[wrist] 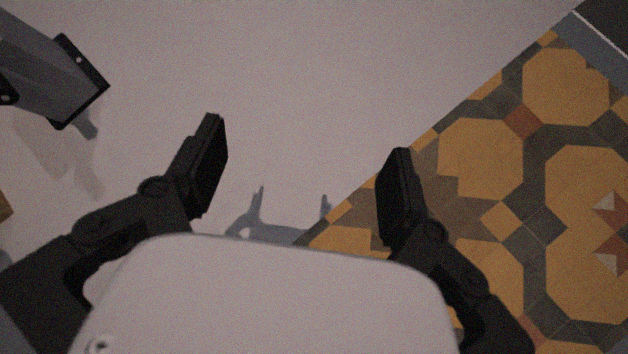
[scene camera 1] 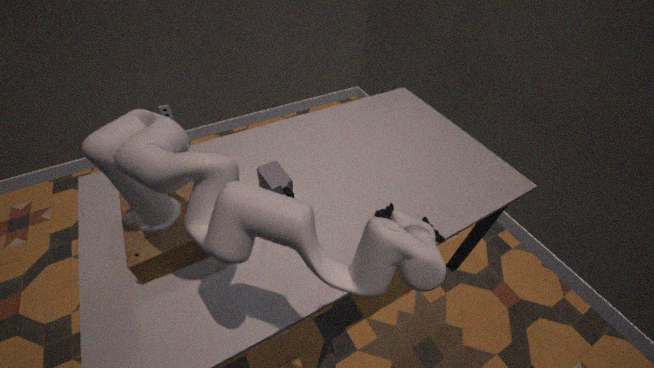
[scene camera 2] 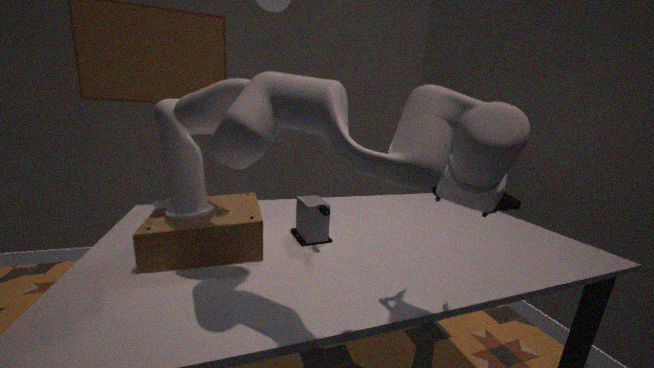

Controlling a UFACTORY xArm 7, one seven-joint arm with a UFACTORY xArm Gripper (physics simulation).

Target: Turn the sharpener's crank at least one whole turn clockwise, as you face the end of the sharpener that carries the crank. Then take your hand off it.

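Frame: origin at the arm's base, x up, y right, z ahead, level; millimetres.
Where they show: gripper, fingertip midpoint: (wrist: 306, 150) (scene camera 1: 406, 215) (scene camera 2: 461, 202); arm's base, origin of the base link: (scene camera 1: 160, 215) (scene camera 2: 190, 211).
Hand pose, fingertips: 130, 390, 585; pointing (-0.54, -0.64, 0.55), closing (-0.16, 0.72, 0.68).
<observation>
Each offset is from my fingertips to the top centre of the thing, as dx, dy, dz. "*": to the spot under its first point. Level surfaces: height alone.
The grey box-shaped sharpener @(* -108, -379, -222) (scene camera 1: 274, 175) (scene camera 2: 312, 222) (wrist: 45, 82) stands upright on the table @(dx -236) (scene camera 1: 400, 145) (scene camera 2: 400, 240) (wrist: 310, 60), on a black base plate in the second scene view. Its small black crank @(-97, -288, -209) (scene camera 1: 288, 191) (scene camera 2: 324, 209) is at the upper part of one end; its exact angle is too small to tell. In the wrist view the sharpener is cut off at the upper left edge. My gripper (scene camera 1: 410, 220) (scene camera 2: 472, 201) (wrist: 306, 150) is open and empty, raised above the table near its edge, well apart from the sharpener and the crank.
The arm's base stands on a wooden block (scene camera 1: 170, 258) (scene camera 2: 200, 248) (wrist: 4, 206) beside the sharpener. In the first scene view the arm's links pass in front of the sharpener's lower part. The table's edge and tiled floor (wrist: 480, 155) lie under one finger in the wrist view.
</observation>
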